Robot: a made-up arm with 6 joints.
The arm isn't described. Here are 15 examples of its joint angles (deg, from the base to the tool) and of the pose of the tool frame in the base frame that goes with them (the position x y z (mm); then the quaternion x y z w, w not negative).
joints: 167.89 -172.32 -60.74 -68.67 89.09 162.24
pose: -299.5 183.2 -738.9 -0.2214 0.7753 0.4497 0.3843
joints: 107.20 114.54 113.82 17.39 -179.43 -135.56
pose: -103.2 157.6 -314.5 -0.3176 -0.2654 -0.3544 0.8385
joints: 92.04 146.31 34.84 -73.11 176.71 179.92
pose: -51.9 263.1 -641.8 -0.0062 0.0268 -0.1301 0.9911
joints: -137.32 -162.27 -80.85 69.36 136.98 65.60
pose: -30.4 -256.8 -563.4 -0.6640 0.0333 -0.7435 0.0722
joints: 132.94 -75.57 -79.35 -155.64 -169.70 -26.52
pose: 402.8 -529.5 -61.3 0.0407 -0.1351 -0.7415 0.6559
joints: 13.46 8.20 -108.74 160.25 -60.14 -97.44
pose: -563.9 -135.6 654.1 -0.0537 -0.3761 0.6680 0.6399
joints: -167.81 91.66 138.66 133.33 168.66 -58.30
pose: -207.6 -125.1 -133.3 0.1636 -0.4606 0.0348 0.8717
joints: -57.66 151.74 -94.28 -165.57 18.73 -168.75
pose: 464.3 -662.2 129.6 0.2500 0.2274 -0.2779 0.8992
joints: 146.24 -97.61 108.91 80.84 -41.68 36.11
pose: 350.5 -154.4 738.2 -0.3291 -0.1229 -0.7227 0.5953
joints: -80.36 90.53 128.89 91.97 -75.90 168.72
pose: -101.7 -136.6 -321.3 0.3255 -0.6911 -0.2842 0.5794
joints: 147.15 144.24 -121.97 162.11 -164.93 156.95
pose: -416.5 223.6 56.1 -0.9697 0.2310 -0.0781 0.0149
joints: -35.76 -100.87 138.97 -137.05 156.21 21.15
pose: -238.4 175.0 371.1 -0.8748 0.0609 0.4688 0.1061
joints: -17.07 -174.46 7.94 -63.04 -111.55 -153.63
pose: -21.6 218.7 -841.9 -0.6085 -0.0173 -0.6040 0.5144
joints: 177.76 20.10 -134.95 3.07 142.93 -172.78
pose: 235.5 -67.6 530.7 0.0008 -0.2434 0.0253 0.9696
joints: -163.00 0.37 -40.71 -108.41 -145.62 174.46
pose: 261.4 -76.5 951.4 0.5181 0.6988 -0.4928 0.0189
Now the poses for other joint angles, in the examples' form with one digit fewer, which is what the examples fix.
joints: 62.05 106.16 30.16 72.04 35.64 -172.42
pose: 301 893 -527 -0.925 0.033 0.168 0.341
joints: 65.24 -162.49 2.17 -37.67 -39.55 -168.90
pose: -235 -215 -1014 -0.702 -0.674 -0.030 0.226
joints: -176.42 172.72 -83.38 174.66 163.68 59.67
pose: -428 -84 -303 0.317 0.515 0.441 0.663
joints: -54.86 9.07 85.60 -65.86 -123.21 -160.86
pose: 459 -321 649 0.144 0.535 0.828 0.082
